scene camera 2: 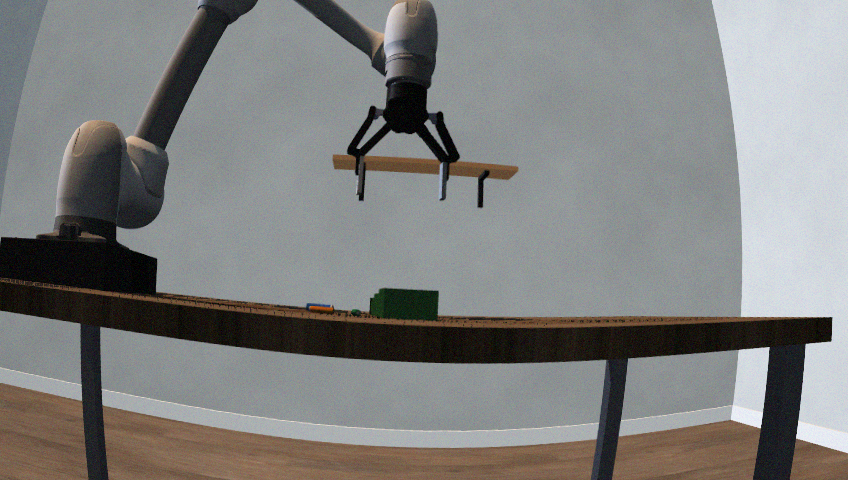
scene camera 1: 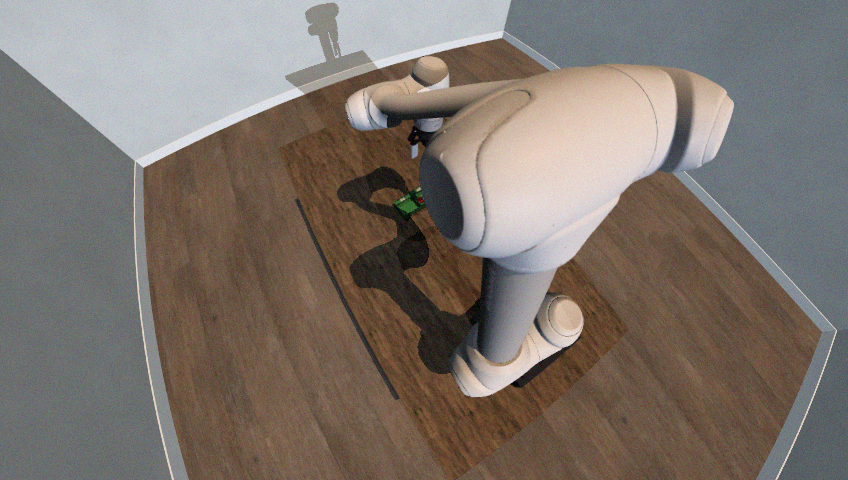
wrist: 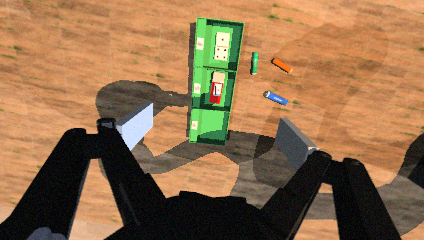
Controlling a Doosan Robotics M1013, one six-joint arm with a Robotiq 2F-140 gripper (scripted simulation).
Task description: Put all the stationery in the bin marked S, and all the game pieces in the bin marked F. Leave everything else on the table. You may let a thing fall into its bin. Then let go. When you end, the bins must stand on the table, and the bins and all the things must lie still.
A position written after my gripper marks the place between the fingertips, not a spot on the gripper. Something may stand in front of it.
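I can see my gripper [scene camera 2: 400, 196] in the scene. It is visible in another view as well: my gripper [wrist: 215, 121] shows there.
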